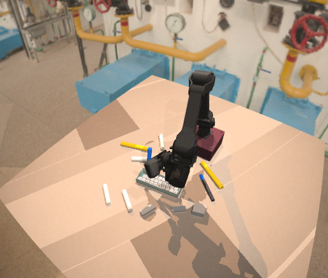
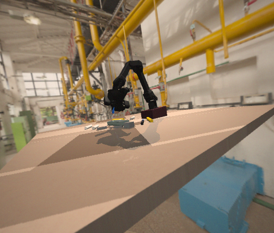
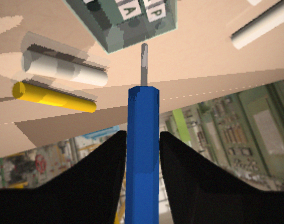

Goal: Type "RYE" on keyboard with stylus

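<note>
The grey block lies 26 cm to the left of my gripper tip and 10 cm below it. Round my gripper tip: blue stylus 1 cm below.
</note>
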